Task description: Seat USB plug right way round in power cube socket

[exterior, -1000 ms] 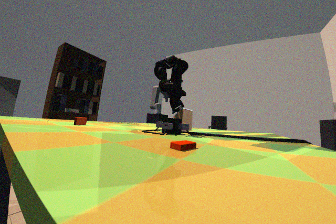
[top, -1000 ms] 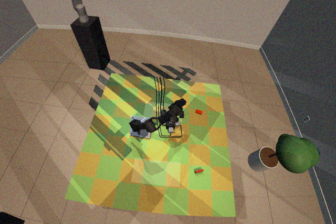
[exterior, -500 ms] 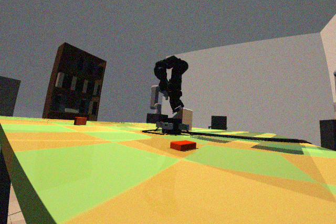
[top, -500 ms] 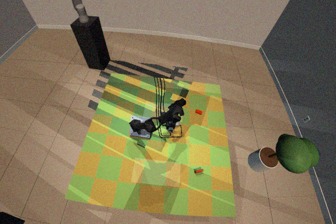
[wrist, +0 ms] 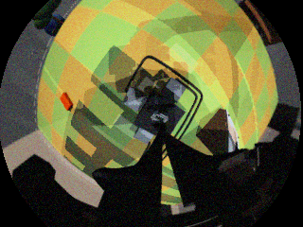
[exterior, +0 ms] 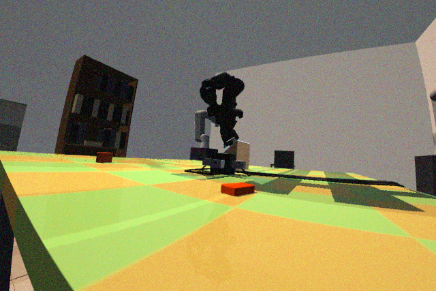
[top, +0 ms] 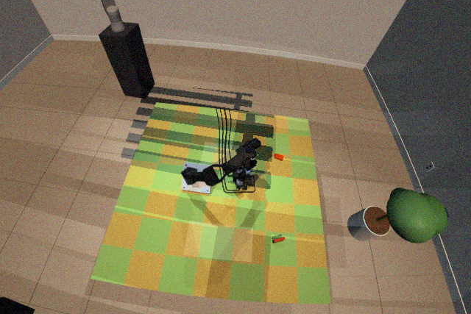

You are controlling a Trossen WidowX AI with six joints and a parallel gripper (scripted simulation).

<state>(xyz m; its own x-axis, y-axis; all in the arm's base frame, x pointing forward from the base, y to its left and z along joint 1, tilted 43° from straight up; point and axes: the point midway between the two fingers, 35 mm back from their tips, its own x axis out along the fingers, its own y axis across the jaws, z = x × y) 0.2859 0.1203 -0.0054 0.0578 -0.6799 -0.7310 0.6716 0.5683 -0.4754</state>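
Now: the USB plug 20 mm below my gripper tip.
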